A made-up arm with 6 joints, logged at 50 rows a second.
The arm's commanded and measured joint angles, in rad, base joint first. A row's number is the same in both.
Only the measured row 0 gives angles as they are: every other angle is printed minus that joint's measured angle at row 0.
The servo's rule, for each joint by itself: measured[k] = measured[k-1] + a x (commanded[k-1-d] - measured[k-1]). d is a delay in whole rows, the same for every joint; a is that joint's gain. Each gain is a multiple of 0.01, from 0.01 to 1. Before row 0 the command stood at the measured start. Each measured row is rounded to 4 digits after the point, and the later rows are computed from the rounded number. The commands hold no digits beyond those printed.
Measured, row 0:
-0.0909 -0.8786 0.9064 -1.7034 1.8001 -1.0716
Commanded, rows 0 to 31:
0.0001 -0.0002 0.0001 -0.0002 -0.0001 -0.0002
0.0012 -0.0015 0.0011 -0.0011 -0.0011 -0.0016
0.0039 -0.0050 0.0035 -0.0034 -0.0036 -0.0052
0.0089 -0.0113 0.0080 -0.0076 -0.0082 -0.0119
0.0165 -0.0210 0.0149 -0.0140 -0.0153 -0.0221
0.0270 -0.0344 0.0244 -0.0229 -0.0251 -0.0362
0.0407 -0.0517 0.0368 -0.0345 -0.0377 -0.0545
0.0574 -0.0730 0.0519 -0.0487 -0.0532 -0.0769
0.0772 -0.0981 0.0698 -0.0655 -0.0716 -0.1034
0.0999 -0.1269 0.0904 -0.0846 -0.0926 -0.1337
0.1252 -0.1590 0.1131 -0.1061 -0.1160 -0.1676
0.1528 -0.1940 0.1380 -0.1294 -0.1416 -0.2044
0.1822 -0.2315 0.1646 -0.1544 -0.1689 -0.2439
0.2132 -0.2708 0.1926 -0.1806 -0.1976 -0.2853
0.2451 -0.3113 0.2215 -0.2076 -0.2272 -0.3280
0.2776 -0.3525 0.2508 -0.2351 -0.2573 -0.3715
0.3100 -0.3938 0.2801 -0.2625 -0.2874 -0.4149
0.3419 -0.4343 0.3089 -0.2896 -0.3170 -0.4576
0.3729 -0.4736 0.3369 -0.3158 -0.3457 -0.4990
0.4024 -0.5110 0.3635 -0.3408 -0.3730 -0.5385
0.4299 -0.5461 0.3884 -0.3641 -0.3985 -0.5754
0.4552 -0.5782 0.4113 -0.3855 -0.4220 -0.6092
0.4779 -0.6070 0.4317 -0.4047 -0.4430 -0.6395
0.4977 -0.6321 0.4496 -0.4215 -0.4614 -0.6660
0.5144 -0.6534 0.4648 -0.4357 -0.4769 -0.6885
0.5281 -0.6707 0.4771 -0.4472 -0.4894 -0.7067
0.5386 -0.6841 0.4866 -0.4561 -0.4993 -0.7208
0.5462 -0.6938 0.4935 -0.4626 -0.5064 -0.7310
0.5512 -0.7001 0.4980 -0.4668 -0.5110 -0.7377
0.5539 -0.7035 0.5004 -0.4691 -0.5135 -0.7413
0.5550 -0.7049 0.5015 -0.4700 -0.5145 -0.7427
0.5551 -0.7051 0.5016 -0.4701 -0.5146 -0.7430
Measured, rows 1 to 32:
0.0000 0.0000 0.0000 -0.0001 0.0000 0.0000
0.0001 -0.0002 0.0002 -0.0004 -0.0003 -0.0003
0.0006 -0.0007 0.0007 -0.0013 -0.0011 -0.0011
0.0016 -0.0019 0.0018 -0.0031 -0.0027 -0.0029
0.0034 -0.0040 0.0038 -0.0063 -0.0056 -0.0062
0.0062 -0.0073 0.0069 -0.0111 -0.0101 -0.0113
0.0103 -0.0122 0.0114 -0.0179 -0.0164 -0.0186
0.0160 -0.0189 0.0175 -0.0268 -0.0249 -0.0285
0.0233 -0.0276 0.0253 -0.0380 -0.0356 -0.0412
0.0325 -0.0385 0.0351 -0.0515 -0.0487 -0.0569
0.0436 -0.0518 0.0468 -0.0673 -0.0642 -0.0757
0.0567 -0.0674 0.0605 -0.0853 -0.0820 -0.0976
0.0718 -0.0855 0.0761 -0.1053 -0.1020 -0.1225
0.0888 -0.1059 0.0936 -0.1271 -0.1240 -0.1502
0.1076 -0.1285 0.1128 -0.1504 -0.1477 -0.1804
0.1280 -0.1531 0.1335 -0.1750 -0.1729 -0.2129
0.1498 -0.1796 0.1555 -0.2004 -0.1992 -0.2472
0.1729 -0.2076 0.1785 -0.2263 -0.2263 -0.2830
0.1969 -0.2369 0.2023 -0.2523 -0.2538 -0.3197
0.2216 -0.2671 0.2265 -0.2780 -0.2812 -0.3569
0.2466 -0.2978 0.2508 -0.3030 -0.3082 -0.3940
0.2716 -0.3286 0.2749 -0.3269 -0.3344 -0.4306
0.2964 -0.3592 0.2984 -0.3495 -0.3594 -0.4661
0.3206 -0.3892 0.3211 -0.3704 -0.3829 -0.5001
0.3439 -0.4183 0.3427 -0.3893 -0.4045 -0.5321
0.3660 -0.4461 0.3629 -0.4061 -0.4240 -0.5618
0.3867 -0.4723 0.3815 -0.4206 -0.4413 -0.5888
0.4058 -0.4967 0.3983 -0.4328 -0.4563 -0.6130
0.4232 -0.5191 0.4133 -0.4427 -0.4689 -0.6342
0.4389 -0.5394 0.4264 -0.4504 -0.4792 -0.6524
0.4528 -0.5576 0.4377 -0.4561 -0.4873 -0.6678
0.4651 -0.5738 0.4473 -0.4602 -0.4936 -0.6806
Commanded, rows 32 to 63:
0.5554 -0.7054 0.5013 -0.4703 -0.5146 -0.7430
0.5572 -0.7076 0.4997 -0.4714 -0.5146 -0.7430
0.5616 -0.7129 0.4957 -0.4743 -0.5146 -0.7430
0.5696 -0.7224 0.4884 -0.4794 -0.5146 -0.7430
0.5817 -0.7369 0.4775 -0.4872 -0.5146 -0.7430
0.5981 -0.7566 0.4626 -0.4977 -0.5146 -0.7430
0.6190 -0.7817 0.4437 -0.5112 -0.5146 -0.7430
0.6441 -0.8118 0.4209 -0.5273 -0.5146 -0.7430
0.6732 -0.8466 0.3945 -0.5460 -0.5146 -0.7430
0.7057 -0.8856 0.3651 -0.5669 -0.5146 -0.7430
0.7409 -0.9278 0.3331 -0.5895 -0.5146 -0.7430
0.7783 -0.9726 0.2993 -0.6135 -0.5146 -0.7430
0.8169 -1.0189 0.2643 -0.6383 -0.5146 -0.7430
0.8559 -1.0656 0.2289 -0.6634 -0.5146 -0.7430
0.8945 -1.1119 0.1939 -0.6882 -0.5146 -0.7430
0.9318 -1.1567 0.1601 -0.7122 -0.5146 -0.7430
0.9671 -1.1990 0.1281 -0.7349 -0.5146 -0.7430
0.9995 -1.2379 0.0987 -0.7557 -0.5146 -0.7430
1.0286 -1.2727 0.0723 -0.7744 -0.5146 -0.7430
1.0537 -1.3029 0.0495 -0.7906 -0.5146 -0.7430
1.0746 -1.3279 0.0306 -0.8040 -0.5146 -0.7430
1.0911 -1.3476 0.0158 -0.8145 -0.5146 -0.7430
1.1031 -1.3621 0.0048 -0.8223 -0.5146 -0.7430
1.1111 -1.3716 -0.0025 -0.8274 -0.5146 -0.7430
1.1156 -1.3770 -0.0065 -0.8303 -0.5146 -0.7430
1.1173 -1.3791 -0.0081 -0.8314 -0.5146 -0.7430
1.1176 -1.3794 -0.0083 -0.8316 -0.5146 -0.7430
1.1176 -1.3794 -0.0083 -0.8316 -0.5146 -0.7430
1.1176 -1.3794 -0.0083 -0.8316 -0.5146 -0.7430
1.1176 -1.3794 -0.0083 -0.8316 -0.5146 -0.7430
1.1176 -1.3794 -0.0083 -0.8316 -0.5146 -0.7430
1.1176 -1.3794 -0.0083 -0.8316 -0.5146 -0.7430
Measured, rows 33 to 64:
0.4759 -0.5883 0.4554 -0.4631 -0.4984 -0.6912
0.4857 -0.6014 0.4620 -0.4655 -0.5021 -0.7000
0.4948 -0.6137 0.4671 -0.4681 -0.5050 -0.7073
0.5038 -0.6257 0.4703 -0.4714 -0.5072 -0.7134
0.5131 -0.6379 0.4714 -0.4760 -0.5089 -0.7184
0.5233 -0.6510 0.4701 -0.4823 -0.5102 -0.7226
0.5348 -0.6654 0.4661 -0.4907 -0.5112 -0.7261
0.5479 -0.6815 0.4593 -0.5013 -0.5120 -0.7290
0.5629 -0.6997 0.4496 -0.5143 -0.5126 -0.7314
0.5800 -0.7201 0.4369 -0.5296 -0.5131 -0.7334
0.5993 -0.7429 0.4213 -0.5470 -0.5134 -0.7350
0.6208 -0.7682 0.4030 -0.5663 -0.5137 -0.7364
0.6443 -0.7958 0.3822 -0.5872 -0.5139 -0.7375
0.6697 -0.8255 0.3592 -0.6093 -0.5141 -0.7384
0.6967 -0.8570 0.3344 -0.6322 -0.5142 -0.7392
0.7249 -0.8900 0.3083 -0.6554 -0.5143 -0.7398
0.7540 -0.9240 0.2813 -0.6785 -0.5144 -0.7403
0.7835 -0.9585 0.2539 -0.7009 -0.5144 -0.7408
0.8129 -0.9931 0.2267 -0.7222 -0.5144 -0.7412
0.8418 -1.0272 0.2001 -0.7420 -0.5144 -0.7415
0.8697 -1.0603 0.1747 -0.7600 -0.5144 -0.7418
0.8963 -1.0919 0.1509 -0.7758 -0.5144 -0.7420
0.9211 -1.1216 0.1290 -0.7893 -0.5144 -0.7422
0.9439 -1.1491 0.1093 -0.8003 -0.5144 -0.7423
0.9645 -1.1742 0.0919 -0.8090 -0.5144 -0.7424
0.9828 -1.1967 0.0769 -0.8155 -0.5144 -0.7425
0.9990 -1.2168 0.0641 -0.8202 -0.5144 -0.7426
1.0132 -1.2347 0.0532 -0.8235 -0.5144 -0.7427
1.0257 -1.2506 0.0440 -0.8258 -0.5144 -0.7428
1.0367 -1.2648 0.0362 -0.8275 -0.5144 -0.7428
1.0464 -1.2774 0.0295 -0.8287 -0.5144 -0.7428
1.0549 -1.2886 0.0238 -0.8295 -0.5144 -0.7428

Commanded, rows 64 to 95:
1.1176 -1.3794 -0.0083 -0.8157 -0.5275 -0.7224
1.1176 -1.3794 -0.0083 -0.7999 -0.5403 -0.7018
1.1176 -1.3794 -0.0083 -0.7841 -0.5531 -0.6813
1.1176 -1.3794 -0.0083 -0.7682 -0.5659 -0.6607
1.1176 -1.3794 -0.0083 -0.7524 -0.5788 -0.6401
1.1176 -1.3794 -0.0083 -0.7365 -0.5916 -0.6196
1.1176 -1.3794 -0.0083 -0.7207 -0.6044 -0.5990
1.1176 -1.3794 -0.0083 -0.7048 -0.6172 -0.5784
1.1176 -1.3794 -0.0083 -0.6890 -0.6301 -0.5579
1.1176 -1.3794 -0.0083 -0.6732 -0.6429 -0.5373
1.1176 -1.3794 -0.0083 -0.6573 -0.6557 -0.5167
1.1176 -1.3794 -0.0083 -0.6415 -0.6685 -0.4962
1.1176 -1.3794 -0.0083 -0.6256 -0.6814 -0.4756
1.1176 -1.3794 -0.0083 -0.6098 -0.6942 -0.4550
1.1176 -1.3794 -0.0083 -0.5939 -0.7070 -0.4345
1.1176 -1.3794 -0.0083 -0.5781 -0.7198 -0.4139
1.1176 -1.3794 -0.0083 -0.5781 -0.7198 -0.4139
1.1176 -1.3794 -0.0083 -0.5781 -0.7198 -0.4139
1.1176 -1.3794 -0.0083 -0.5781 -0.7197 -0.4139
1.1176 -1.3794 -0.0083 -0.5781 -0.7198 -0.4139
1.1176 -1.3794 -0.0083 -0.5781 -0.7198 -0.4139
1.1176 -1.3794 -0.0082 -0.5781 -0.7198 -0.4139
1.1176 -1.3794 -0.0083 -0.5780 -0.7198 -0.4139
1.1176 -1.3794 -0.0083 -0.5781 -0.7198 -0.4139
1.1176 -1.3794 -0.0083 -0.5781 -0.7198 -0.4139
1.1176 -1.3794 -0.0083 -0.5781 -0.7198 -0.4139
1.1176 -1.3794 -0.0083 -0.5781 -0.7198 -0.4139
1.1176 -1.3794 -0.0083 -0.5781 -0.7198 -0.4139
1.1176 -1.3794 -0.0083 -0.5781 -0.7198 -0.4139
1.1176 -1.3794 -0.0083 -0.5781 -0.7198 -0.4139
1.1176 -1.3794 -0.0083 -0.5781 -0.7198 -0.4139
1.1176 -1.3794 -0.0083 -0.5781 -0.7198 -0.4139
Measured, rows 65 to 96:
1.0624 -1.2986 0.0190 -0.8255 -0.5174 -0.7393
1.0690 -1.3075 0.0149 -0.8181 -0.5227 -0.7329
1.0748 -1.3154 0.0114 -0.8082 -0.5297 -0.7241
1.0799 -1.3224 0.0084 -0.7966 -0.5380 -0.7133
1.0844 -1.3287 0.0059 -0.7838 -0.5474 -0.7009
1.0884 -1.3343 0.0038 -0.7701 -0.5576 -0.6871
1.0919 -1.3393 0.0020 -0.7558 -0.5684 -0.6721
1.0950 -1.3437 0.0005 -0.7410 -0.5796 -0.6562
1.0977 -1.3476 -0.0008 -0.7259 -0.5912 -0.6395
1.1001 -1.3511 -0.0019 -0.7106 -0.6031 -0.6221
1.1022 -1.3542 -0.0029 -0.6951 -0.6152 -0.6042
1.1040 -1.3570 -0.0037 -0.6796 -0.6275 -0.5858
1.1056 -1.3595 -0.0044 -0.6639 -0.6399 -0.5671
1.1070 -1.3617 -0.0050 -0.6482 -0.6524 -0.5480
1.1083 -1.3636 -0.0055 -0.6325 -0.6650 -0.5287
1.1094 -1.3653 -0.0059 -0.6167 -0.6776 -0.5092
1.1104 -1.3669 -0.0063 -0.6055 -0.6873 -0.4930
1.1113 -1.3683 -0.0066 -0.5976 -0.6948 -0.4796
1.1121 -1.3695 -0.0069 -0.5919 -0.7005 -0.4684
1.1128 -1.3706 -0.0071 -0.5879 -0.7049 -0.4591
1.1134 -1.3716 -0.0073 -0.5851 -0.7083 -0.4514
1.1139 -1.3725 -0.0074 -0.5831 -0.7109 -0.4450
1.1143 -1.3733 -0.0075 -0.5816 -0.7129 -0.4397
1.1147 -1.3740 -0.0076 -0.5806 -0.7145 -0.4353
1.1150 -1.3746 -0.0077 -0.5799 -0.7157 -0.4317
1.1153 -1.3751 -0.0078 -0.5794 -0.7166 -0.4287
1.1156 -1.3756 -0.0079 -0.5790 -0.7173 -0.4262
1.1158 -1.3760 -0.0080 -0.5787 -0.7179 -0.4241
1.1160 -1.3764 -0.0080 -0.5785 -0.7183 -0.4224
1.1162 -1.3767 -0.0080 -0.5784 -0.7186 -0.4210
1.1164 -1.3770 -0.0080 -0.5783 -0.7189 -0.4198
1.1165 -1.3773 -0.0080 -0.5782 -0.7191 -0.4188

